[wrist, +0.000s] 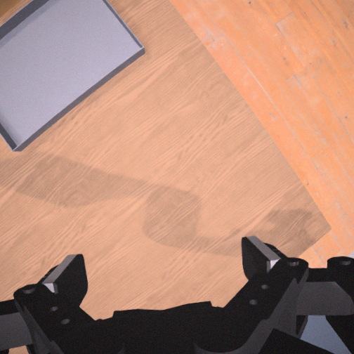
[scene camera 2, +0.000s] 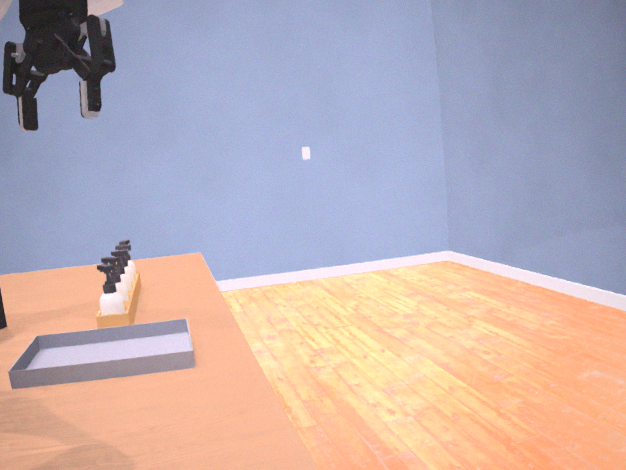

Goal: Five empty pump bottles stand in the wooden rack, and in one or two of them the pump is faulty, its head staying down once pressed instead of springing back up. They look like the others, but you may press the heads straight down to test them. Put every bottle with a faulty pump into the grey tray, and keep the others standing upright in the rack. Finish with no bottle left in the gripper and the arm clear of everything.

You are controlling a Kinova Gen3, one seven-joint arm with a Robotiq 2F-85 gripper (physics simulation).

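Note:
Several white bottles with black pump heads stand upright in a row in the wooden rack on the left part of the table. They overlap in this view, and the heads look raised, though small differences between them cannot be told. The grey tray lies in front of the rack and holds no bottle in the parts that show. My gripper is open and empty, high above the table. The rack and bottles do not show in the wrist view.
The wooden table ends on the right, with the wood floor beyond. A dark object shows partly at the left edge of the scene view. A shadow of the arm falls on the table. A blue wall stands behind.

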